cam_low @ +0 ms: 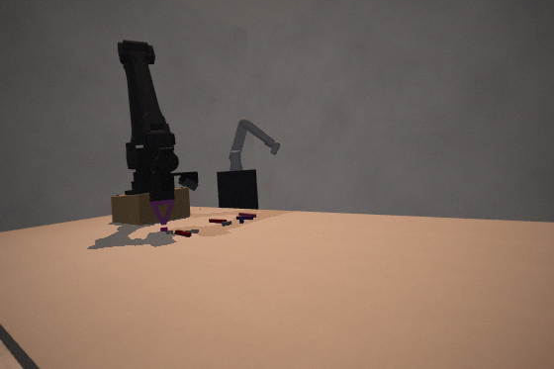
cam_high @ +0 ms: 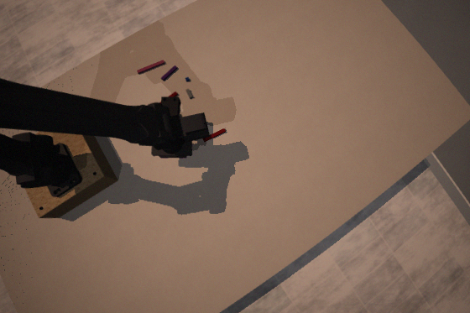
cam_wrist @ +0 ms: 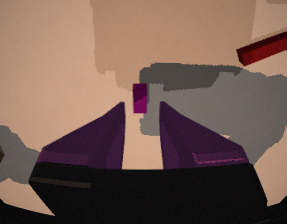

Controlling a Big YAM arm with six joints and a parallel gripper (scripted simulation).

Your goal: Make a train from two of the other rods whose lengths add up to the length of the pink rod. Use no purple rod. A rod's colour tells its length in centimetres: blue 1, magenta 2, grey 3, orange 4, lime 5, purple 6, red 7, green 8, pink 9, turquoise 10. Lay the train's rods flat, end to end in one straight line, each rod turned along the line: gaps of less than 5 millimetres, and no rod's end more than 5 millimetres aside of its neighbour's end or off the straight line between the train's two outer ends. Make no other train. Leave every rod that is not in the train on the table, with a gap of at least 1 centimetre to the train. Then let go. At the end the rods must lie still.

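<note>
The magenta rod is 20 mm below my hand. Also, from my hand: grey rod (120 mm ahead, 140 mm to the left, 20 mm below); purple rod (100 mm ahead, 230 mm to the left, 20 mm below); blue rod (140 mm ahead, 180 mm to the left, 20 mm below).
</note>
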